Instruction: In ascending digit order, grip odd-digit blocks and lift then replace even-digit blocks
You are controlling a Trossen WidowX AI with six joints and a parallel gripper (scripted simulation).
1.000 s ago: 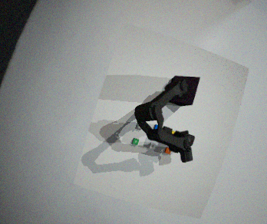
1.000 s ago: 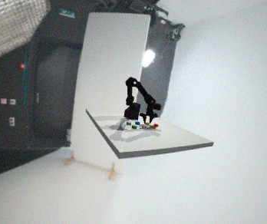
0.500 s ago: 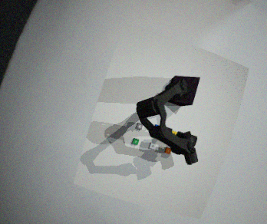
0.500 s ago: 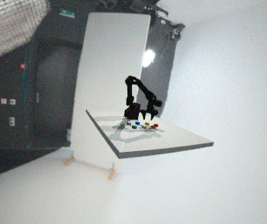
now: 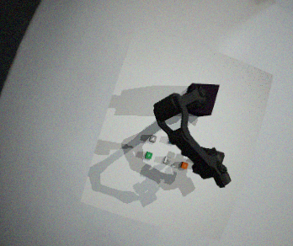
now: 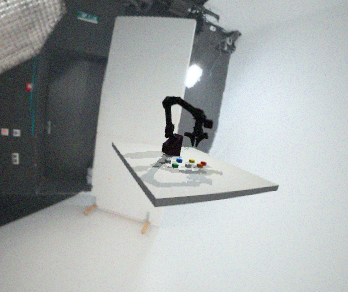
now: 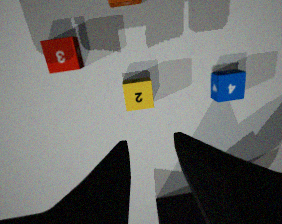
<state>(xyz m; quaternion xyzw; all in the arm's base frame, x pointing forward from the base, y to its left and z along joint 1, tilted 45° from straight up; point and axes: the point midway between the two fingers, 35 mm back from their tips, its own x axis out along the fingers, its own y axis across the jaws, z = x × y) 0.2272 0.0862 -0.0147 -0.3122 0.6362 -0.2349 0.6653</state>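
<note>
My gripper tip is 5 cm short of the red block, 8 cm to the right of it and 11 cm above it. Also, from my gripper tip: yellow block (11 cm below); then blue block (11 cm to the right, 11 cm below); then orange block (11 cm ahead, 1 cm to the left, 11 cm below).
</note>
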